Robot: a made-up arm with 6 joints. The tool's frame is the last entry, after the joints. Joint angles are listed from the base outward. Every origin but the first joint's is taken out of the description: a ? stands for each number. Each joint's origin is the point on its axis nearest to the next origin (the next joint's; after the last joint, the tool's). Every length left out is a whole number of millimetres.
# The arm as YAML. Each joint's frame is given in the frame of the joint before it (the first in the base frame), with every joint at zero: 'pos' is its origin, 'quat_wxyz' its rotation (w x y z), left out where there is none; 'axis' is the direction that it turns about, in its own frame. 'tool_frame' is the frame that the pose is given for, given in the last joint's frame.
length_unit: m
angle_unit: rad
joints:
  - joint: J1
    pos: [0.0, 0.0, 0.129]
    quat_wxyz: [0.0, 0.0, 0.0, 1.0]
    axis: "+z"
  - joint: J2
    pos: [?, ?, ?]
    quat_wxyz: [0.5, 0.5, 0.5, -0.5]
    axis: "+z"
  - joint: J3
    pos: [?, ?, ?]
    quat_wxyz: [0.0, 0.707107, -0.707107, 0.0]
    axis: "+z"
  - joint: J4
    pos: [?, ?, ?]
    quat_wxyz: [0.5, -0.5, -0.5, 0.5]
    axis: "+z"
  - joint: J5
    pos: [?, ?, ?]
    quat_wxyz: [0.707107, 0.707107, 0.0, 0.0]
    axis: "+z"
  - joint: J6
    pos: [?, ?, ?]
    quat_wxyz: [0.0, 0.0, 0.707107, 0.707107]
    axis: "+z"
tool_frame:
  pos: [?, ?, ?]
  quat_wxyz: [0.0, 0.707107, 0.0, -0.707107]
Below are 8 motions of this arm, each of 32 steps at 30 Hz.
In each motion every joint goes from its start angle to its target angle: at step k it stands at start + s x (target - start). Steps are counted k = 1, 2, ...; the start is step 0. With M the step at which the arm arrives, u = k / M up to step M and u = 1 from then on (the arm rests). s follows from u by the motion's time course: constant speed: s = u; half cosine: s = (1 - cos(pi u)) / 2; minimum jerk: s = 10 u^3 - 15 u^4 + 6 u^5.
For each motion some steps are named. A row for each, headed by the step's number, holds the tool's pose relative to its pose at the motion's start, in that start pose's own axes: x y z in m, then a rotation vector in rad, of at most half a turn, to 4 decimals.
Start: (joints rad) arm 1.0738 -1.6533 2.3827 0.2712 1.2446 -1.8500
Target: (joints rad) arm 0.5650 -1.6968 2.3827 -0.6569 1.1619 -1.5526
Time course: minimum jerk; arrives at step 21
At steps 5, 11, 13, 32:
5: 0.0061 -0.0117 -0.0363 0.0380 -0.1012 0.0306
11: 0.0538 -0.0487 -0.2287 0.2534 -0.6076 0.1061
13: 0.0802 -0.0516 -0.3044 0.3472 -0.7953 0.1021
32: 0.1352 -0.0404 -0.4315 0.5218 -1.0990 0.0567

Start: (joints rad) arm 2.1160 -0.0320 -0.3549 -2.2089 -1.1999 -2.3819
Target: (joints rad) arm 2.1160 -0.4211 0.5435 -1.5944 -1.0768 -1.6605
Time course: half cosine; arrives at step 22
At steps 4, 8, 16, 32:
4: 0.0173 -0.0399 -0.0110 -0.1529 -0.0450 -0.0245
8: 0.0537 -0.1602 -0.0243 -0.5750 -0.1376 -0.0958
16: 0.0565 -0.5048 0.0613 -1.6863 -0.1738 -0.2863
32: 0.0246 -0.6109 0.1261 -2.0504 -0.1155 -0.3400

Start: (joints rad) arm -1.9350 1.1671 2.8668 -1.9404 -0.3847 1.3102
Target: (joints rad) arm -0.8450 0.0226 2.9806 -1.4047 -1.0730 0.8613
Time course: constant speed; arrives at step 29
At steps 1, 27, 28, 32:
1: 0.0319 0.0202 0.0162 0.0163 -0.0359 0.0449
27: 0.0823 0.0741 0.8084 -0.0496 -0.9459 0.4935
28: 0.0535 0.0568 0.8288 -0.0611 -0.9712 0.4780
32: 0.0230 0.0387 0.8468 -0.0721 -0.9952 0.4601

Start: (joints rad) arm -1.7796 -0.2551 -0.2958 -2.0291 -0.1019 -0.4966
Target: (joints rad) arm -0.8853 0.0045 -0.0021 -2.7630 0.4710 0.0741
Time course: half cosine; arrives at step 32
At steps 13, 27, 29, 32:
13: 0.0277 -0.0985 -0.1034 0.0446 0.0001 -0.1794
27: -0.0461 -0.2752 -0.2823 -0.0046 -0.0453 -0.6798
29: -0.0561 -0.2857 -0.2930 -0.0150 -0.0469 -0.7194
32: -0.0621 -0.2917 -0.2991 -0.0214 -0.0476 -0.7425

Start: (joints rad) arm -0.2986 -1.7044 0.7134 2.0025 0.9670 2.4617
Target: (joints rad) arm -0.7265 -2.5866 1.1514 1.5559 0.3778 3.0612
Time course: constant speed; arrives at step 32
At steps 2, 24, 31, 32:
2: -0.0208 0.0352 -0.0601 -0.0992 -0.0050 0.0772
24: -0.3628 0.0825 -0.7738 -0.9487 0.1004 1.0047
31: -0.5164 -0.0265 -0.9499 -1.0803 0.1901 1.3271
32: -0.5397 -0.0458 -0.9707 -1.0920 0.2049 1.3734

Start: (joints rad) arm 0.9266 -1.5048 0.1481 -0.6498 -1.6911 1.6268
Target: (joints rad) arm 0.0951 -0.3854 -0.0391 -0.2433 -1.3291 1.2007
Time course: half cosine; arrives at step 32
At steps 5, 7, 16, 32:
5: 0.0430 -0.0362 -0.0080 0.0771 0.0659 0.0448
7: 0.0828 -0.0664 -0.0195 0.1481 0.1286 0.0837
16: 0.3285 -0.1853 -0.2037 0.6465 0.6115 0.3004
32: 0.4158 -0.0888 -0.5669 1.2666 1.2578 0.4684

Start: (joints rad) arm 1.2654 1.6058 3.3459 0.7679 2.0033 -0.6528
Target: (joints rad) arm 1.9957 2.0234 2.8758 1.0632 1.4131 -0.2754
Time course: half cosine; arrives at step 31
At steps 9, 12, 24, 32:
9: 0.0145 0.1071 -0.0328 0.0031 0.1285 -0.2386
12: 0.0412 0.1812 -0.0574 0.0264 0.2123 -0.3883
24: 0.3007 0.4488 -0.1517 0.3043 0.4971 -0.8423
32: 0.3852 0.4889 -0.1639 0.3965 0.5370 -0.8945

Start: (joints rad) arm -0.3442 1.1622 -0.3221 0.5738 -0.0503 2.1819
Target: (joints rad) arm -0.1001 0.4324 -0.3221 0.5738 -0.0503 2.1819
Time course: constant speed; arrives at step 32
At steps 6, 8, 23, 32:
6: -0.0826 -0.0388 -0.0253 -0.0418 0.1259 -0.0568
8: -0.1112 -0.0511 -0.0309 -0.0555 0.1673 -0.0770
23: -0.3341 -0.1259 -0.0292 -0.1549 0.4685 -0.2485
32: -0.4678 -0.1492 0.0060 -0.2091 0.6407 -0.3679

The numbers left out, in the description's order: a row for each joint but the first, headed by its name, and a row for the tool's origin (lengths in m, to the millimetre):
J2: 0.0 0.0 0.0
J3: -0.553 0.0 0.0
J4: 0.501 0.0 0.0
J5: 0.0 -0.078 0.0
J6: 0.0 0.0 0.0
tool: 0.0 0.0 0.0

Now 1 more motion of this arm.
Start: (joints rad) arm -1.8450 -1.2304 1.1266 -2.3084 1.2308 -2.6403
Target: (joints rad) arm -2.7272 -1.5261 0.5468 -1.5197 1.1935 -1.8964
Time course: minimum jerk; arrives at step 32
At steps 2, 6, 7, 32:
2: -0.0011 0.0010 0.0006 -0.0040 0.0006 -0.0025
6: -0.0231 0.0215 0.0133 -0.0880 0.0139 -0.0554
7: -0.0344 0.0327 0.0196 -0.1320 0.0214 -0.0835
32: -0.3272 0.5385 0.0427 -1.5724 0.6842 -1.2431

